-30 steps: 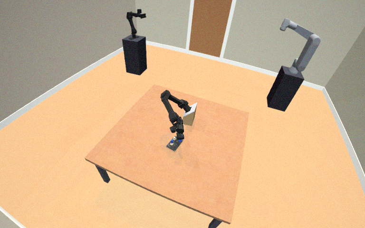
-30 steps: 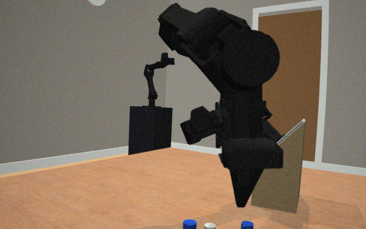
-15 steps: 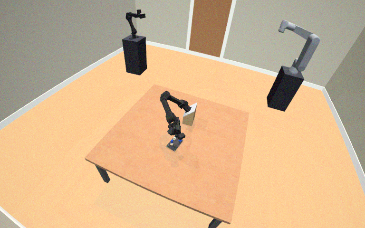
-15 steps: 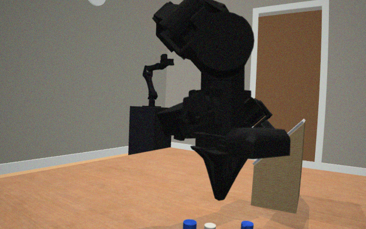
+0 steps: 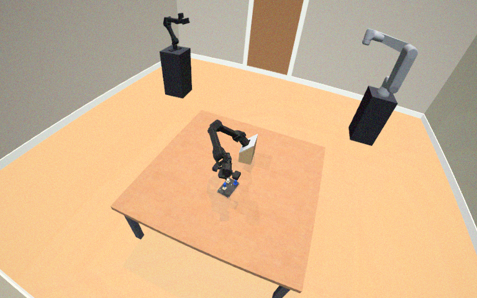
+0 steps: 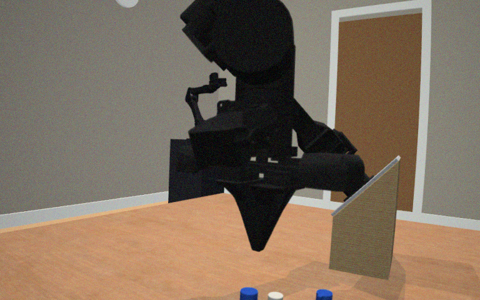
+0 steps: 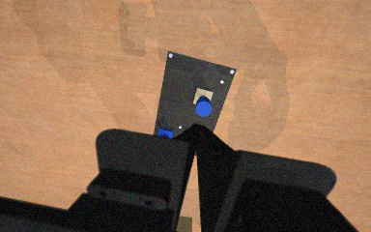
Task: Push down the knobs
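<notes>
My gripper tip is now 60 mm above the blue knob.
</notes>
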